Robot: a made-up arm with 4 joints.
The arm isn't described. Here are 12 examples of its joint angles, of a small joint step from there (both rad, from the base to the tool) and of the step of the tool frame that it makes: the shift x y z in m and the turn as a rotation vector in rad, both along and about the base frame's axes.
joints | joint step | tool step
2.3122 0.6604 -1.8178 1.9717 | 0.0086 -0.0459 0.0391 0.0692 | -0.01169 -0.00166 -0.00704 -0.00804 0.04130 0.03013
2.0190 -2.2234 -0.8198 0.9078 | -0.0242 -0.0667 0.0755 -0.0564 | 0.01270 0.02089 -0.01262 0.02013 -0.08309 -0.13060
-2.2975 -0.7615 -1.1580 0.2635 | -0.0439 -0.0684 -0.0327 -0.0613 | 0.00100 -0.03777 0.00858 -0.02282 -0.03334 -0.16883
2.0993 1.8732 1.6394 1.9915 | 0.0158 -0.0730 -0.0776 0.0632 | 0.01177 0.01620 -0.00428 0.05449 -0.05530 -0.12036
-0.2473 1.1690 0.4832 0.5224 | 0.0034 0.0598 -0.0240 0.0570 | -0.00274 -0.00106 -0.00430 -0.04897 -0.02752 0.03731
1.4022 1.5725 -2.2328 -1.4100 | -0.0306 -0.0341 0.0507 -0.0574 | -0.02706 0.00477 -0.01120 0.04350 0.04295 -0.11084
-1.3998 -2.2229 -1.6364 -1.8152 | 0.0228 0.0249 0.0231 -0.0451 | 0.00000 0.00404 0.00158 0.01238 0.01965 0.00266
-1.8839 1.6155 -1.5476 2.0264 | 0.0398 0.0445 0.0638 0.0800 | 0.05038 -0.01423 -0.00121 -0.01861 -0.06120 0.16416
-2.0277 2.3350 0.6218 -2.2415 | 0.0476 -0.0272 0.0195 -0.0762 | -0.00158 -0.02128 0.00642 0.06452 0.00068 0.06538
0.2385 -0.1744 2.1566 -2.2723 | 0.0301 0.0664 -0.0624 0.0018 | -0.00484 -0.01737 0.01254 -0.00606 0.06214 0.09494
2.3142 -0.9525 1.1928 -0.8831 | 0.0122 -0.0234 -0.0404 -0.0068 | 0.00127 0.00266 -0.00585 -0.03891 0.01118 -0.00493
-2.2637 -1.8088 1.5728 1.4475 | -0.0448 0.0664 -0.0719 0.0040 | -0.01240 0.01037 -0.01364 -0.05713 -0.04366 0.01759
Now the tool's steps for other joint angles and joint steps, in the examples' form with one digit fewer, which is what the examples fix.
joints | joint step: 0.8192 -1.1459 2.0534 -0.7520 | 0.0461 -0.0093 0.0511 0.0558
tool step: -0.0086 0.0021 0.0102 0.0104 -0.0569 -0.0120
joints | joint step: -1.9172 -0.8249 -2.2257 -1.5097 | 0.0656 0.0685 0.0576 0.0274
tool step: 0.0259 0.0140 0.0007 -0.0403 0.0443 0.1563
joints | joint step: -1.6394 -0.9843 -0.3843 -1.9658 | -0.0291 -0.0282 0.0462 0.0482
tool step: -0.0047 -0.0004 -0.0006 0.0181 0.0620 -0.0402
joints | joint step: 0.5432 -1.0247 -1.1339 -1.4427 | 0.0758 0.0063 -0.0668 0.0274
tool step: -0.0273 0.0240 -0.0062 0.0188 0.0650 0.1073
